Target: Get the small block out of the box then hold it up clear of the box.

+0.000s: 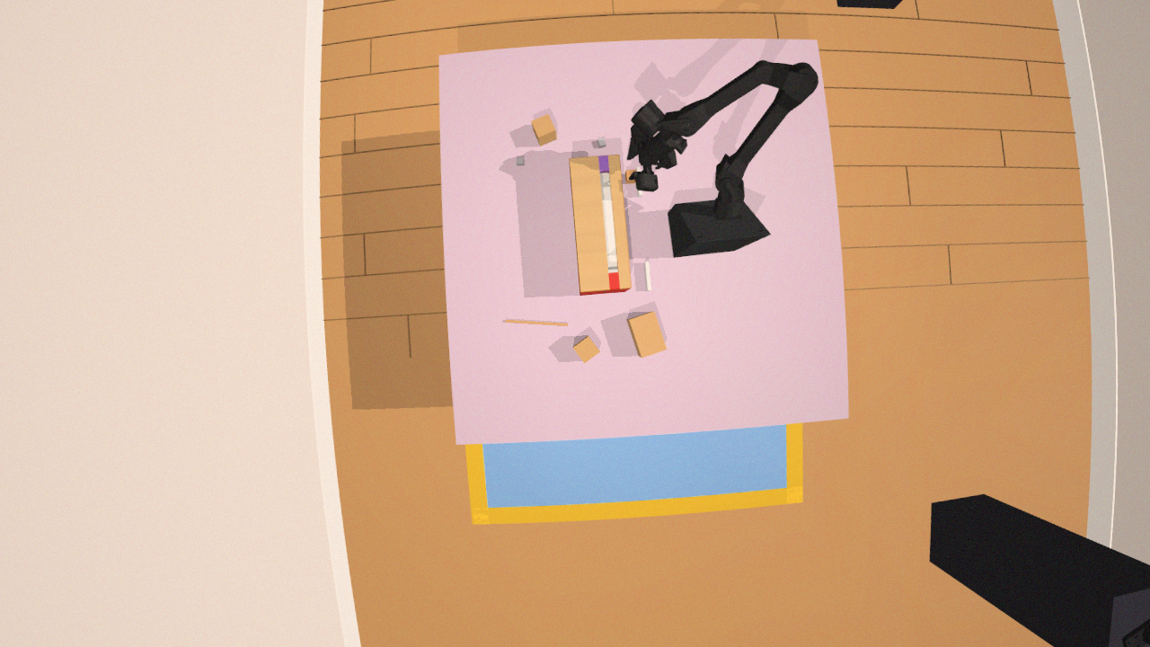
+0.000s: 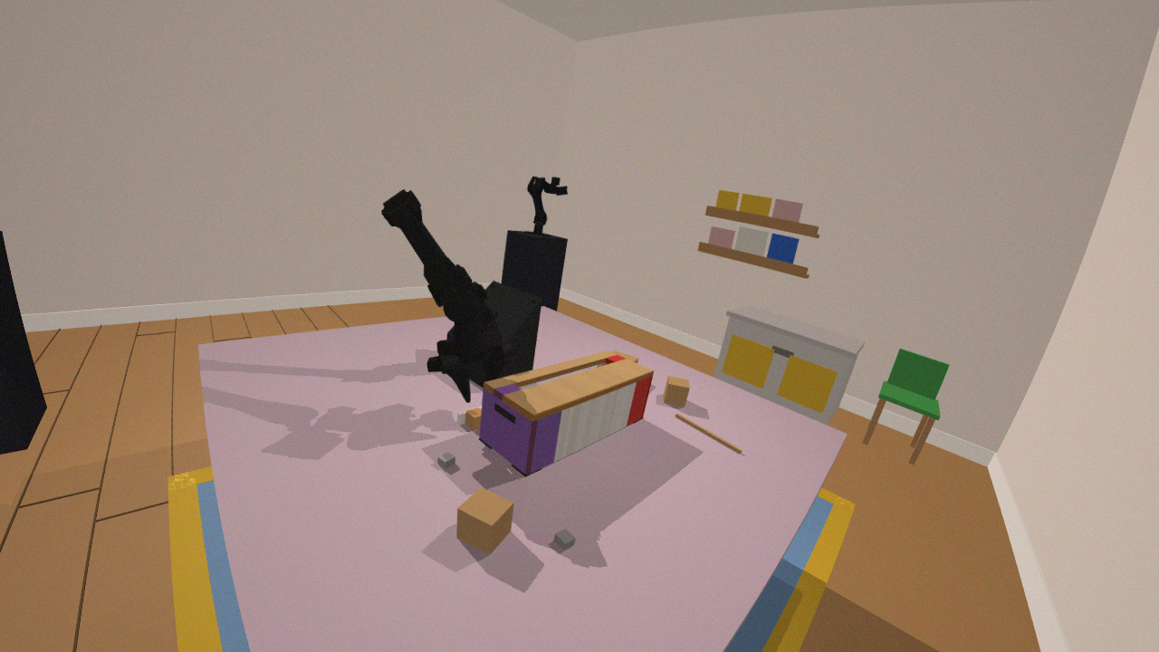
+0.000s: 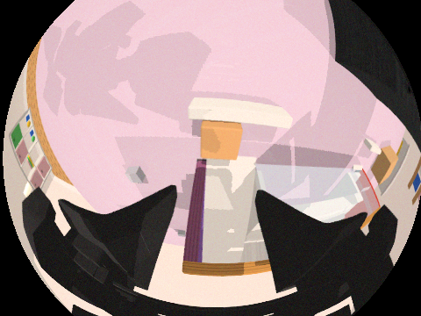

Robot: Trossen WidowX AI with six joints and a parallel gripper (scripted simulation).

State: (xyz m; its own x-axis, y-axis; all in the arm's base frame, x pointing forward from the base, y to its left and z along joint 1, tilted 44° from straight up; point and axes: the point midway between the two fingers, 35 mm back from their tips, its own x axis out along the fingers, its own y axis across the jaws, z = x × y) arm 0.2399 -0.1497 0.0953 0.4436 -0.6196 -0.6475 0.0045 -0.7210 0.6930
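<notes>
Now: the tan block 10 mm behind my gripper tip and 50 mm below it. From my gripper tip the other things lie so: box 70 mm ahead, 170 mm to the left, 10 mm below.
</notes>
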